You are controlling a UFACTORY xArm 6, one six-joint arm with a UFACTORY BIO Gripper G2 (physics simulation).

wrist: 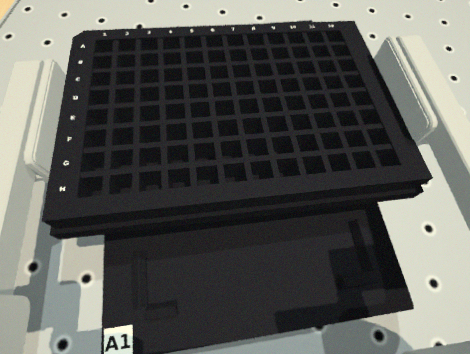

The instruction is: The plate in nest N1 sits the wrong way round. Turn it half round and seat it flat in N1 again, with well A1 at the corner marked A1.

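Observation:
My gripper (228,107) is shut on the black 96-well plate (225,115), with one pale finger at each short side. The plate is held above the nest, apart from it, with its wells facing up. Row A is at the far edge and row H at the near edge; well A1 (103,46) is at the far left corner in the view. The dark nest N1 (225,300) shows below the plate's near edge, its long direction looking crosswise to the plate's. Its white A1 label (118,341) is at the lower left. The plate hides the nest's far part.
A pale deck (428,250) with rows of dark round holes lies around and below the nest. Grey shadows fall across the deck at the lower left and along the bottom. A small tan patch (6,7) shows beyond the deck's edge at the top left.

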